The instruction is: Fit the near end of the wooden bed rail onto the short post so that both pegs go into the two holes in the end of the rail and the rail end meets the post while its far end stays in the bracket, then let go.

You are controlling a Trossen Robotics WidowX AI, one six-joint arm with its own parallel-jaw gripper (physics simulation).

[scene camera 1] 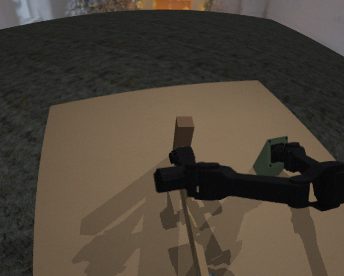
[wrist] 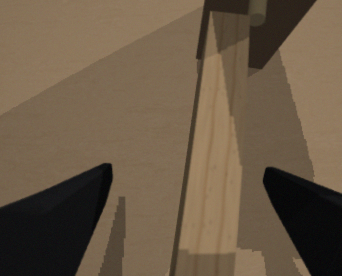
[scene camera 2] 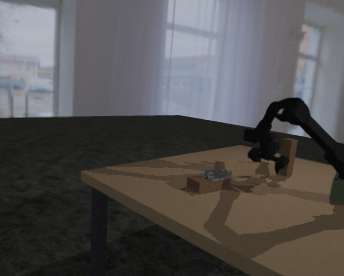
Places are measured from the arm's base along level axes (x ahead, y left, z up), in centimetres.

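Pixels of known places: gripper, fingertip midpoint: (wrist: 189, 172) (scene camera 2: 268, 171); arm's base at its link origin: (scene camera 1: 277, 152).
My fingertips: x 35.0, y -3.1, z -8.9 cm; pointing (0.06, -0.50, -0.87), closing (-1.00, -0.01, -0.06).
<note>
For each thing: its top centre in the pictures, then the offset to it from my fingertips. "*": a spot on its surface instead. Level surfaces: height alone.
- metal bracket at its top centre: (scene camera 2: 216, 169) dy +36.3, dx +3.8, dz +4.7 cm
- round peg at a spot on its surface: (wrist: 257, 18) * dy -7.0, dx -2.8, dz +3.6 cm
- low brown block at its top centre: (scene camera 2: 209, 177) dy +39.3, dx +4.2, dz +1.7 cm
- wooden table at its surface level: dz -2.3 cm
The brown post (scene camera 1: 184, 131) (scene camera 2: 289, 157) (wrist: 280, 27) stands upright. The pale wooden rail (scene camera 1: 200, 262) (scene camera 2: 245, 168) (wrist: 214, 150) runs from the post toward the metal bracket (scene camera 2: 216, 175). In the wrist view the rail's near end overlaps the post's face. One round peg (wrist: 257, 18) shows beside the rail end, to its right and outside the rail; the other peg and the end holes are hidden. My gripper (scene camera 2: 267, 165) (wrist: 189, 172) is open and empty, with its fingers apart on either side of the rail. In scene camera 1 the arm hides the fingertips.
The bracket rests on a low brown block (scene camera 2: 200, 184) on the wooden table (scene camera 1: 100, 130) (scene camera 2: 150, 192). A green plate (scene camera 1: 265, 162) (scene camera 2: 337, 191) stands at the arm's base. The arm (scene camera 1: 250, 187) (scene camera 2: 320, 131) reaches over the table, and its shadows fall across the rail area.
</note>
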